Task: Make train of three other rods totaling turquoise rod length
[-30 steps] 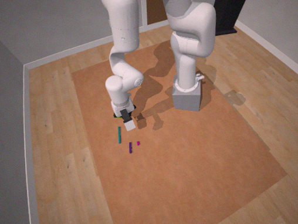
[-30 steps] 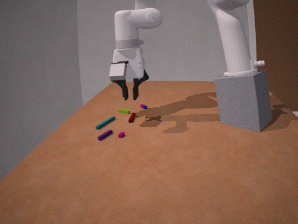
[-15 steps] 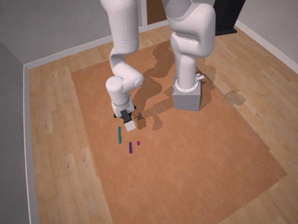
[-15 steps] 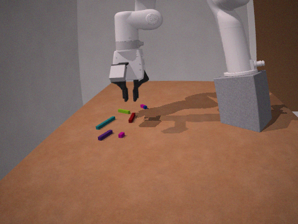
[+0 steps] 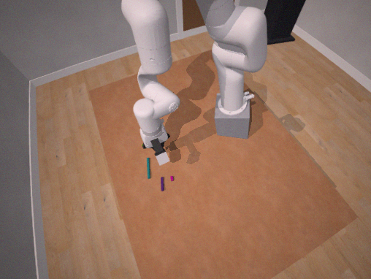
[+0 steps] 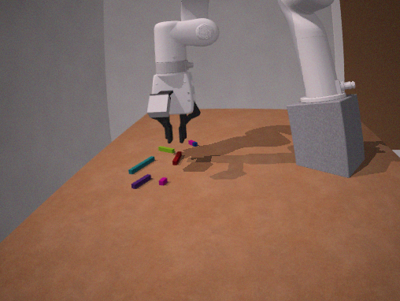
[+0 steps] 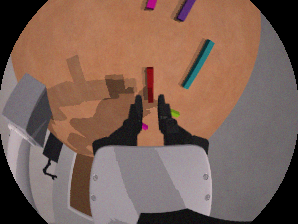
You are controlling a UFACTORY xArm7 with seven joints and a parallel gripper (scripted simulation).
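The red rod lies 6 cm below my hand. From my hand the other things lie so: lime rod (6 cm below, 6 cm ahead, 5 cm to the right); then blue rod (11 cm to the right, 6 cm below); then turquoise rod (7 cm ahead, 6 cm to the left, 6 cm below).
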